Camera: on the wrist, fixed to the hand. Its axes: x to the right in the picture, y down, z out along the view.
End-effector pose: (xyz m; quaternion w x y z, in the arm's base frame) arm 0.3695 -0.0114 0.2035 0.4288 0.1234 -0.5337 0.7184
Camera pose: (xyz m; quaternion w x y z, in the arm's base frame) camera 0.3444 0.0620 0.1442 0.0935 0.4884 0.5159 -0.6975
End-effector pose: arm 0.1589 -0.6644 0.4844 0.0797 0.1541 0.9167 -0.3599
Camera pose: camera 0.1620 -0.5692 0.5059 0.1807 0.7813 0.5972 0.0172
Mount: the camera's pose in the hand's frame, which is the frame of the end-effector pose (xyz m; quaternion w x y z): 0.0130 0.0534 -0.0807 0.6760 -0.1963 0.1658 0.6906
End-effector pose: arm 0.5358 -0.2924 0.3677 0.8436 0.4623 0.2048 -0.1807
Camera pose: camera 0.5589 -0.1979 0.3593 0.7519 0.3183 -0.0055 0.5773
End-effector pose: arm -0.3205 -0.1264 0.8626 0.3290 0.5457 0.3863 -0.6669
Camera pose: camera -0.2388 -0.0820 0.8329 0.7261 0.6817 0.0697 -0.0573
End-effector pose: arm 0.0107 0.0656 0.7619 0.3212 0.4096 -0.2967 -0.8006
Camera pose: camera 0.0875 0.0057 0.7559 0.8997 0.1417 -0.2730 -0.3097
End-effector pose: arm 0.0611 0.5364 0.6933 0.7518 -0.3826 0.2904 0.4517
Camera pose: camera 0.0111 0.4907 0.6230 0.0730 -0.2806 0.4965 0.8182
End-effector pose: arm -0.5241 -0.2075 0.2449 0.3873 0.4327 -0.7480 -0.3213
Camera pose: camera -0.4804 -0.2085 0.3322 0.6927 -0.2468 -0.6772 -0.0248
